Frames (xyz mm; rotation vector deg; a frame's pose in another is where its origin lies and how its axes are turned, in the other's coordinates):
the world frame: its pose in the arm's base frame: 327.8 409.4 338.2 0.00 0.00 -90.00
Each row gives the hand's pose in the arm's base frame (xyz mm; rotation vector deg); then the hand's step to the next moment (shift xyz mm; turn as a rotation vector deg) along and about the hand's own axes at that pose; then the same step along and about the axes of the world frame.
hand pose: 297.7 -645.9 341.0 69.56 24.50 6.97
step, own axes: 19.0 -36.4 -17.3 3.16 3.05 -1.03
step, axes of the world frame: -8.4 5.8 -43.4 -2.98 2.91 1.73
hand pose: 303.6 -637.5 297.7 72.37 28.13 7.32
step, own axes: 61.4 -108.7 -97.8 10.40 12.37 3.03
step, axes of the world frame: -74.2 -5.4 -140.0 -4.89 12.68 9.26
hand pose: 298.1 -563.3 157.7 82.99 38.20 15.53
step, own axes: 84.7 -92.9 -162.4 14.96 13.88 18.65
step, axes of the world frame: -168.2 -45.6 -108.6 5.23 25.51 9.29
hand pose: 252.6 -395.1 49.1 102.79 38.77 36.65
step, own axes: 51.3 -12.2 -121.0 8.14 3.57 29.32
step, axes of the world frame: -118.1 -51.3 28.9 14.16 26.82 -4.33
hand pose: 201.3 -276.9 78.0 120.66 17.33 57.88
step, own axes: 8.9 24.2 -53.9 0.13 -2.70 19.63
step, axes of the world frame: -17.1 -36.9 43.8 8.68 15.01 -9.59
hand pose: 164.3 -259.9 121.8 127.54 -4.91 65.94
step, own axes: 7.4 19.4 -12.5 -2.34 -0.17 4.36
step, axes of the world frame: 7.0 -10.7 20.6 2.79 1.73 -3.71
